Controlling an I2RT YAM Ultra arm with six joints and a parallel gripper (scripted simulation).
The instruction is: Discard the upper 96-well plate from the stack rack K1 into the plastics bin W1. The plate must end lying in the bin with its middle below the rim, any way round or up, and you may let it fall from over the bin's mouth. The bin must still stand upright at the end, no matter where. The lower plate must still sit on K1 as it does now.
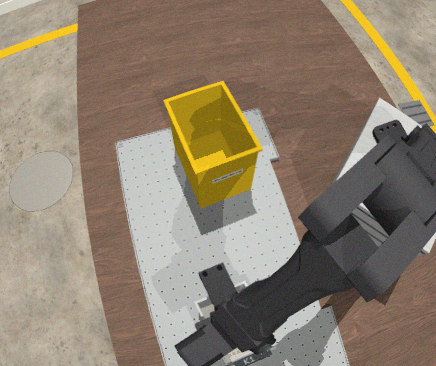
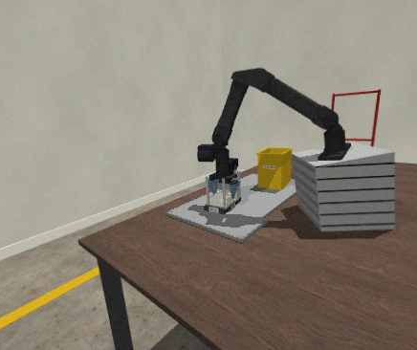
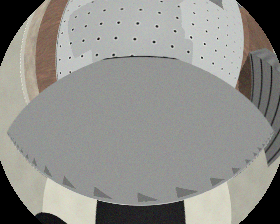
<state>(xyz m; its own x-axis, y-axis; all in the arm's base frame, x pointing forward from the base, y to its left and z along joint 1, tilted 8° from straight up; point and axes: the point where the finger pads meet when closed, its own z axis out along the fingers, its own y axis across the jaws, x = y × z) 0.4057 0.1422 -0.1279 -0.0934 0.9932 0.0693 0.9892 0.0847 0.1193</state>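
Now: the yellow plastics bin W1 80 mm behind my hand, 370 mm to the right of it and 50 mm above it.
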